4 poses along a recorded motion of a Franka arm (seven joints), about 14 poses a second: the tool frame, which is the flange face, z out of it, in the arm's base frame.
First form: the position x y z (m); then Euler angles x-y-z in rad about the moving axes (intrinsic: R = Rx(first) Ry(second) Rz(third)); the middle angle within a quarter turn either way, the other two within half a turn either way.
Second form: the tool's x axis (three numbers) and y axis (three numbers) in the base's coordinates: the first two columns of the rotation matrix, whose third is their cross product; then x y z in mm. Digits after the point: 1 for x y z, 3 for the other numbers.
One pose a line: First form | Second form
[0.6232 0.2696 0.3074 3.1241 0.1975 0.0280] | [0.980 -0.025 0.197 -0.027 -1.000 0.012 623.2 269.6 307.4]
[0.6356 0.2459 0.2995 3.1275 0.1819 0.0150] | [0.983 -0.012 0.181 -0.015 -1.000 0.011 635.6 245.9 299.5]
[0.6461 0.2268 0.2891 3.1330 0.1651 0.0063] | [0.986 -0.005 0.164 -0.006 -1.000 0.008 646.1 226.8 289.1]
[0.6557 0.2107 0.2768 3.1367 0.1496 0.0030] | [0.989 -0.002 0.149 -0.003 -1.000 0.004 655.7 210.7 276.8]
